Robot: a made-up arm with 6 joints.
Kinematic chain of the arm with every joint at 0, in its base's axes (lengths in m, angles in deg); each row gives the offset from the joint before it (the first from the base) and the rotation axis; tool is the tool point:
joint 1: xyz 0 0 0.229 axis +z
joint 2: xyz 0 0.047 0 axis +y
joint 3: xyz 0 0 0.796 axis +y
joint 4: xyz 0 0 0.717 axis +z
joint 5: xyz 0 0 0 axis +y
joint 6: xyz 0 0 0.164 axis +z
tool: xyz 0 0 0
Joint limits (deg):
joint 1: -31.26..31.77
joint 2: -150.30..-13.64
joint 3: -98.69..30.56
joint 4: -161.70..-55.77
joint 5: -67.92..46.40
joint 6: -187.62..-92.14
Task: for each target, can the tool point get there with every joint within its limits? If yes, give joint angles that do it. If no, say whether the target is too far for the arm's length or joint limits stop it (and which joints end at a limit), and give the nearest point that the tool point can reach.
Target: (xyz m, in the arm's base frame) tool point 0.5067 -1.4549 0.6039
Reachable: no: joint limits stop it (at a limit: joint 1, joint 2, joint 3, joint 5) | nearest point -0.7683 -0.5574 0.6654 | short by 1.560 m
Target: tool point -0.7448 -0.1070 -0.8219
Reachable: yes | joints 15.90 -103.52 -81.60 -132.10 -26.44 -151.89
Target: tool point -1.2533 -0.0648 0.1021
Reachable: yes | joints 6.38 -52.02 -81.92 -69.91 -10.44 -134.28
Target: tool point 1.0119 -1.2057 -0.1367
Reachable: no: joint limits stop it (at a limit: joint 1, joint 2, joint 3, joint 5) | nearest point 0.3511 -0.2264 -0.6635 | short by 1.294 m
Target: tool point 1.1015 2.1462 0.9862
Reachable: no: too far | nearest point 0.0957 0.1864 1.7158 | short by 2.321 m
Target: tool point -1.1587 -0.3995 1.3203
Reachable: yes | joints 17.42 -55.87 16.01 -104.77 30.84 -136.64
